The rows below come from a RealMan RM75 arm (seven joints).
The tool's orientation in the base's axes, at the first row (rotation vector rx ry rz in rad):
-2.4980 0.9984 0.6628
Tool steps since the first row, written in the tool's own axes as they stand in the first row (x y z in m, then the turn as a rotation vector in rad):
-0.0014 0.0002 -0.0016 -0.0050 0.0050 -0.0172
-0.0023 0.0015 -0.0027 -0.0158 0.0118 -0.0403
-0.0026 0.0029 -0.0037 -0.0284 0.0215 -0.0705
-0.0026 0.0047 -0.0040 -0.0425 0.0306 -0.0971
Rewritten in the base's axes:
-0.0006 -0.0002 0.0020 -0.0018 -0.0092 0.0161
-0.0018 -0.0011 0.0032 -0.0070 -0.0194 0.0399
-0.0027 -0.0024 0.0040 -0.0133 -0.0341 0.0700
-0.0039 -0.0038 0.0040 -0.0212 -0.0458 0.0981

